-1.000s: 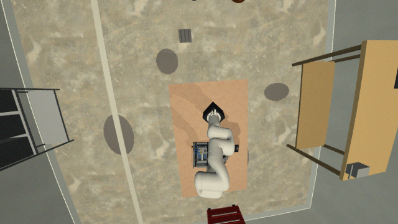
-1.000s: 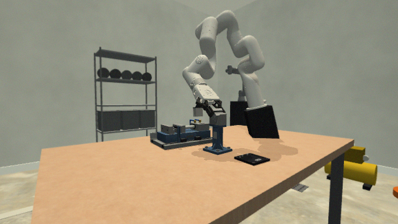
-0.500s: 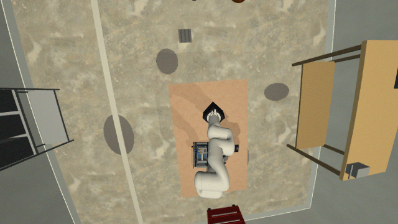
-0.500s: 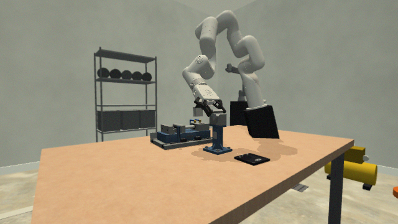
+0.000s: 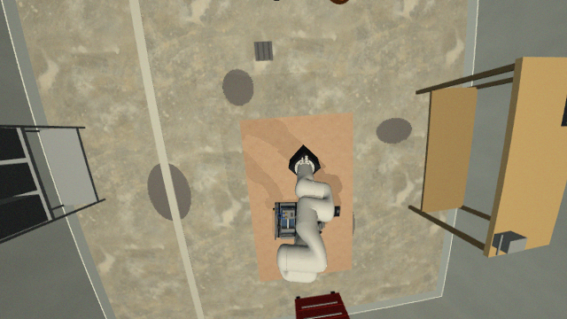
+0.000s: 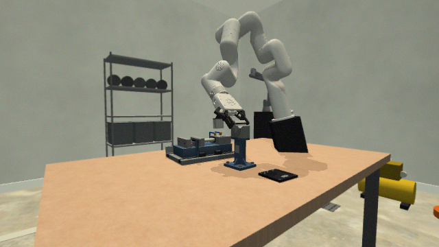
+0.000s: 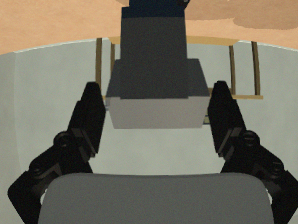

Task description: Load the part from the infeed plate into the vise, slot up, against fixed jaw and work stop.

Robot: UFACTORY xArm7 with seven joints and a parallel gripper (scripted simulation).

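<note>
The grey block lies 10 mm to the left of my hand and 10 mm below it. Round my hand: work stop (90 mm ahead, 180 mm to the right, 80 mm below); then grey V-block (30 mm to the left, 30 mm below); then cylinder rod (210 mm to the right, 90 mm below).
</note>
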